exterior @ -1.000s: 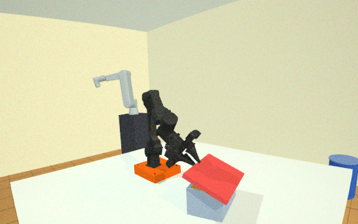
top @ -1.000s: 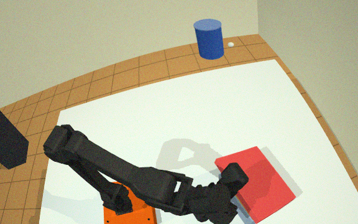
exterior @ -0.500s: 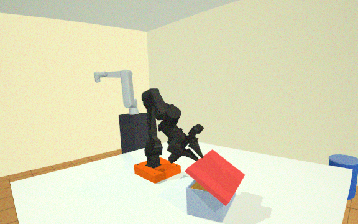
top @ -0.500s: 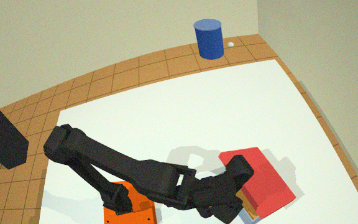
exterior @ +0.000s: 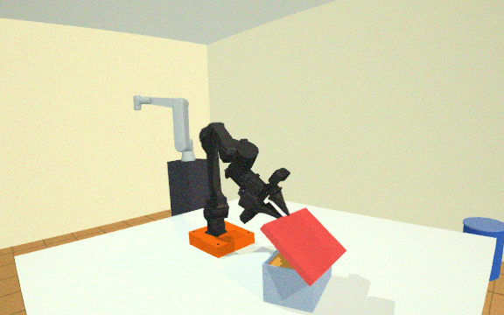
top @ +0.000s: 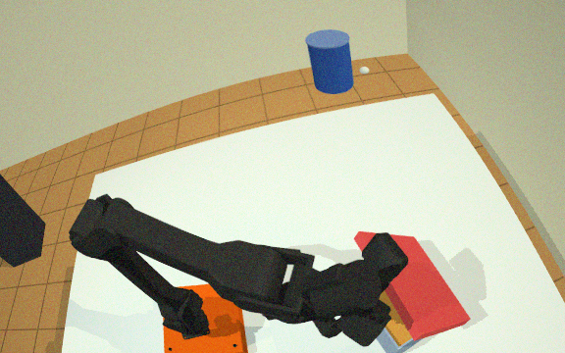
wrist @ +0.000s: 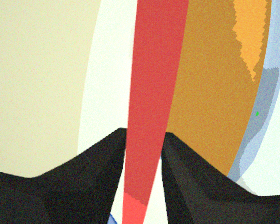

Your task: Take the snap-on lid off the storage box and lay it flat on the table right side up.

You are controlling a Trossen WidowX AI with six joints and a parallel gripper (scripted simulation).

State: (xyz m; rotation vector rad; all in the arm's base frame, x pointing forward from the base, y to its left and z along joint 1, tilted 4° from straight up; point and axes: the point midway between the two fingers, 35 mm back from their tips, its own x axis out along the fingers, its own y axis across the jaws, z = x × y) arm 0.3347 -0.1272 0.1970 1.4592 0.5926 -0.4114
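My gripper tip is now 70 mm short of the red lid and 50 mm above it. Also, from my gripper tip: storage box: 140 mm below, 40 mm ahead.
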